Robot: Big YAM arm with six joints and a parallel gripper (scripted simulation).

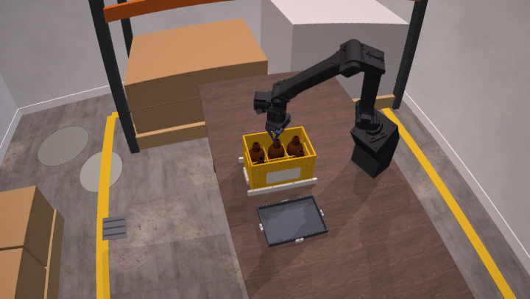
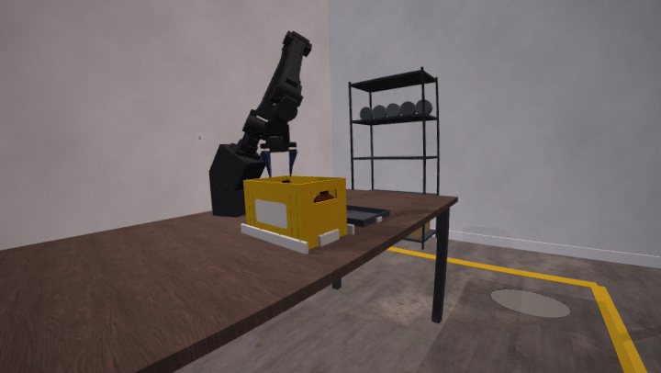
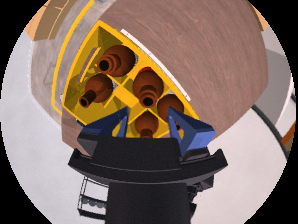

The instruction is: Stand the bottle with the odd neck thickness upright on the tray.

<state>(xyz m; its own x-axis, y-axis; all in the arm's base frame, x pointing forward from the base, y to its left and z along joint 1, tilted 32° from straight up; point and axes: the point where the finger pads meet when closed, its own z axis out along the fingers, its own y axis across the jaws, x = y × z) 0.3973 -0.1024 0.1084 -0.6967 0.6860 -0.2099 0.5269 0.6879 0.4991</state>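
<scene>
My gripper is now 40 mm to the right of the yellow crate and 110 mm above it. Also, from my hand: glass bottle (80 mm ahead, 100 mm to the left, 110 mm below); then dark tray (30 mm behind, 320 mm to the left, 180 mm below).
</scene>
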